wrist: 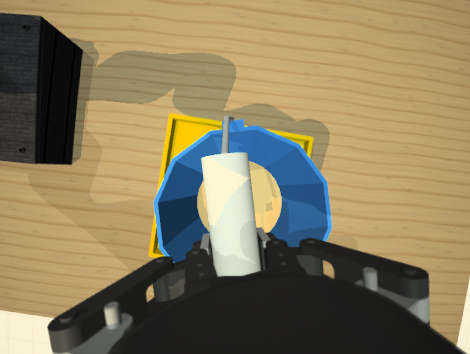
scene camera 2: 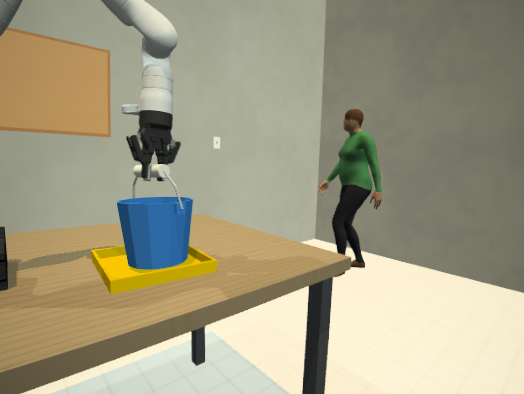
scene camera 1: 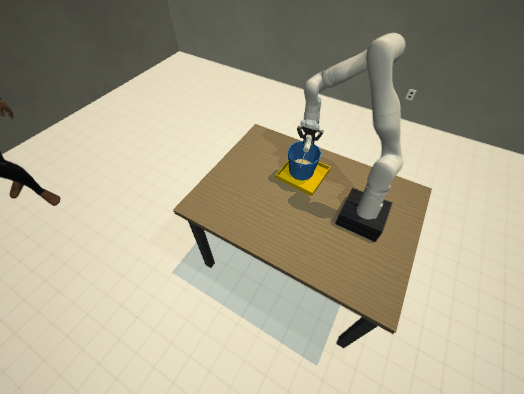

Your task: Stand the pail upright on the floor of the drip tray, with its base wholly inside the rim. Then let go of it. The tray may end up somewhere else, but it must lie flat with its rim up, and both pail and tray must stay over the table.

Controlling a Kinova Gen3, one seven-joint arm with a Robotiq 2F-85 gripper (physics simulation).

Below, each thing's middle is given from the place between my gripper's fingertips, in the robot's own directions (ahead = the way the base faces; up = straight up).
Scene:
The yellow drip tray (scene camera 2: 111, 263) lies 20 cm below my hand and 1 cm to the left of it.

